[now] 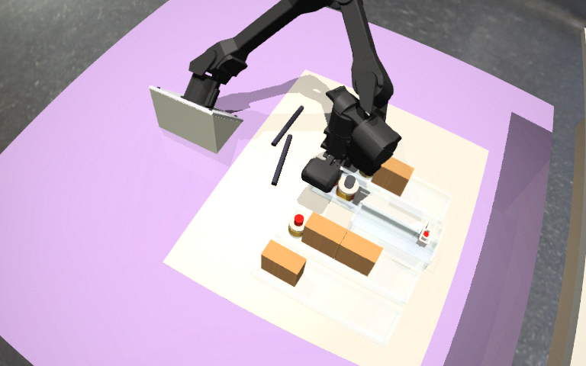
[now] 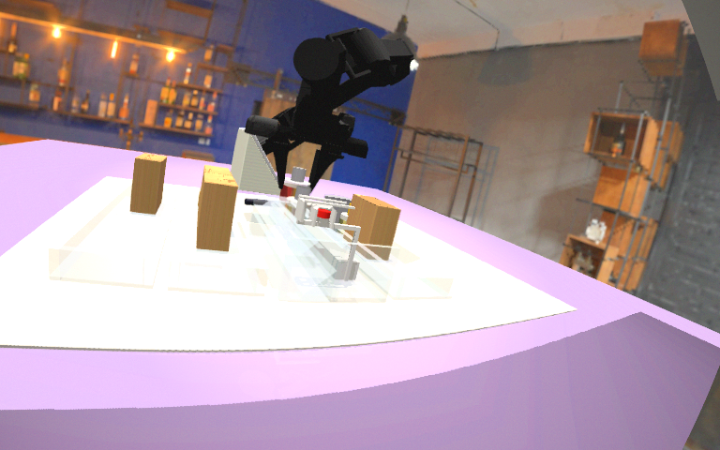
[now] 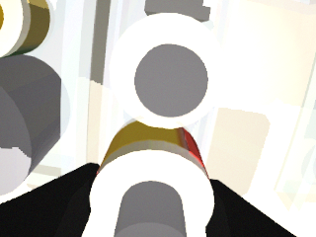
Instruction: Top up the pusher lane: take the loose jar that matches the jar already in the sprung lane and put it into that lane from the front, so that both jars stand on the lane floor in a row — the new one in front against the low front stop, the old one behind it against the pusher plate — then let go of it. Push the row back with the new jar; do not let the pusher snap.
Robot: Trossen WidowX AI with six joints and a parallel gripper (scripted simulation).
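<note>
Right now the grey cylinder is 20 mm ahead of my gripper tip, 80 mm to the left of it and 20 mm below it. The rest, counted from my gripper tip: red-capped jar 20 mm behind, 120 mm to the right, 20 mm below; clear sprung lane 140 mm ahead, 50 mm to the right, 30 mm below.
</note>
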